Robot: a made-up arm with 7 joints.
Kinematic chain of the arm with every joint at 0, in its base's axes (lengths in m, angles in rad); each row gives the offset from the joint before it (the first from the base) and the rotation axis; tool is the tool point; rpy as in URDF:
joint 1: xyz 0 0 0.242 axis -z
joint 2: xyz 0 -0.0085 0.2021 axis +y
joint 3: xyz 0 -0.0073 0.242 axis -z
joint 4: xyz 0 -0.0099 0.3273 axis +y
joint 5: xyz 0 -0.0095 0.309 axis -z
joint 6: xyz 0 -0.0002 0.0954 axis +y
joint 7: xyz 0 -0.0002 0.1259 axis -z
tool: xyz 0 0 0 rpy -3.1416 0 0
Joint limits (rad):
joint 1: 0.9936..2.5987
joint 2: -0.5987..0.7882
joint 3: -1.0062..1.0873
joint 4: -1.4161..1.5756
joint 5: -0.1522..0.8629
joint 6: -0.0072..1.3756
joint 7: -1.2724..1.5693
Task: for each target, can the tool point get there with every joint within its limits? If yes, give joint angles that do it. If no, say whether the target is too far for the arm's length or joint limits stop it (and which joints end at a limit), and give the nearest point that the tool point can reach.
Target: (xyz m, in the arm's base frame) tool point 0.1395 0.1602 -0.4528
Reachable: no: joint limits stop it (at a limit: joint 1, joint 2, joint 4, joint 6) | nearest point 0.4378 -0.4287 0.4719 | short by 1.136 m
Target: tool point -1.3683 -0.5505 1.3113
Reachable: no: too far | nearest point -0.8134 -0.3561 1.0565 | short by 0.641 m
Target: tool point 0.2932 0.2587 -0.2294
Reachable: no: joint limits stop it (at a limit: joint 1, joint 2, joint 4, joint 6) | nearest point 0.5231 -0.3003 0.5333 | short by 0.973 m
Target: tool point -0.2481 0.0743 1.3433
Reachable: yes | joints 2.2824 -0.2816 0.4332 0.8039 0.3343 0.9236 -0.7827
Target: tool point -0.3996 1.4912 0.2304
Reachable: no: too far | nearest point -0.2071 0.7728 0.6858 | short by 0.872 m
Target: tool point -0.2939 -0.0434 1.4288
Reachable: yes | joints 2.0969 0.4582 -0.5615 -0.7879 0.4803 0.3514 -0.8784
